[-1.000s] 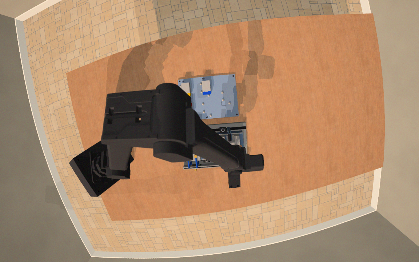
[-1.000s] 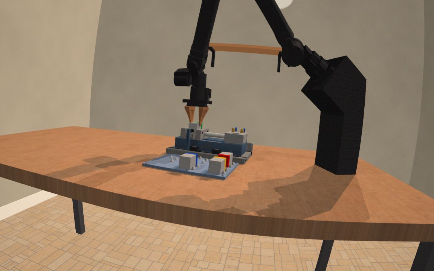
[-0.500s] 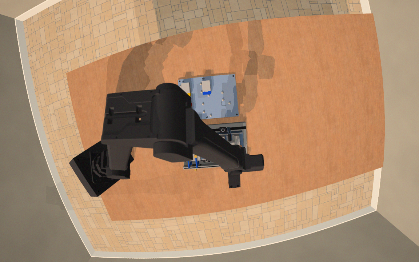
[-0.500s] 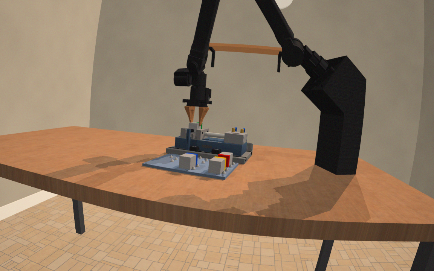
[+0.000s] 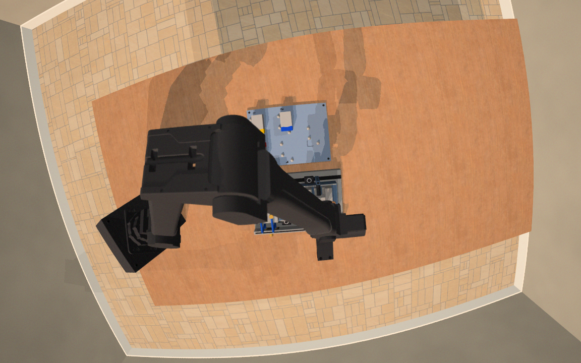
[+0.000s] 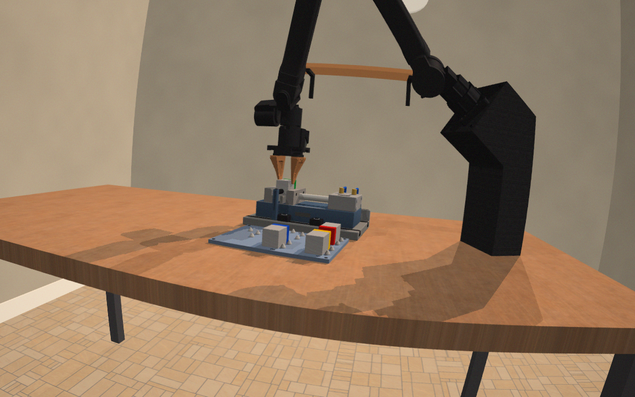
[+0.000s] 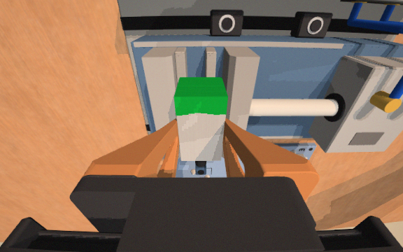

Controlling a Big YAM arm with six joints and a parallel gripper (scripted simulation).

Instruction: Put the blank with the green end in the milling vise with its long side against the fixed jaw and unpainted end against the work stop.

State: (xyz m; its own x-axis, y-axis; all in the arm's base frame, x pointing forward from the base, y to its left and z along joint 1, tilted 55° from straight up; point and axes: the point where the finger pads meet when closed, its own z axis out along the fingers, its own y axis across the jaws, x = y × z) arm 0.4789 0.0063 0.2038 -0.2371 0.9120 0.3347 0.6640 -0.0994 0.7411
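Right now the green-ended blank is 20 mm below my hand. Round my hand: moving jaw: 40 mm below, 30 mm behind, 10 mm to the right; pale rod: 80 mm behind, 40 mm below, 30 mm to the right; fixed jaw: 40 mm below, 30 mm ahead, 10 mm to the left.
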